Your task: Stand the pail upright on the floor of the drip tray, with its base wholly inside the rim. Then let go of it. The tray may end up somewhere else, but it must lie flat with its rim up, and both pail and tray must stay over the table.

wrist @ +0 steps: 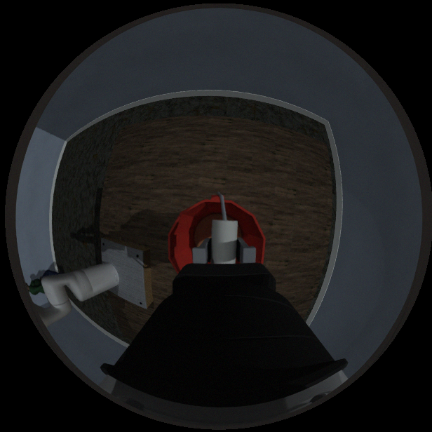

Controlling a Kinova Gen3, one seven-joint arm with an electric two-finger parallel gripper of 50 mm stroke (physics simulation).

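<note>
The red pail (pixel 184 240) is seen from above, with its faceted rim and its mouth facing the camera. Its brownish inside shows in part. A thin grey wire bail (pixel 223 206) runs from the far rim to a white cylindrical handle grip (pixel 224 231) over the mouth. My gripper (pixel 223 245) is shut on the white handle grip, with one finger on each side of it. The near part of the pail is hidden behind the gripper body. Whether the pail's base touches anything cannot be told. The drip tray cannot be made out in this view.
The wooden table top (pixel 215 155) lies around the pail. To the left is a pale mounting plate (pixel 131 275) with wooden sides, and a white arm section (pixel 97 280) rises over it. A small green shape (pixel 36 286) shows at the far left. Pale walls surround the room.
</note>
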